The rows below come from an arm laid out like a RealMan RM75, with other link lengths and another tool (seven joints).
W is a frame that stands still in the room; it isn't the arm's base.
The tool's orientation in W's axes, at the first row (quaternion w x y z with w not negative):
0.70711, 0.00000, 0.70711, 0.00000
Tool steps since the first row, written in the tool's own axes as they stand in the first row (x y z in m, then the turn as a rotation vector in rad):
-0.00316, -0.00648, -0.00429, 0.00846, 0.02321, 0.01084
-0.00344, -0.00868, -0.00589, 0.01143, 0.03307, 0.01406
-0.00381, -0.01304, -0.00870, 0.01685, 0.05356, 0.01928
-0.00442, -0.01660, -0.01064, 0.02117, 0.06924, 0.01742
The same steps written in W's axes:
-0.00429, -0.00648, 0.00316, 0.01084, 0.02321, -0.00846
-0.00589, -0.00868, 0.00344, 0.01406, 0.03307, -0.01143
-0.00870, -0.01304, 0.00381, 0.01928, 0.05356, -0.01685
-0.01064, -0.01660, 0.00442, 0.01742, 0.06924, -0.02117

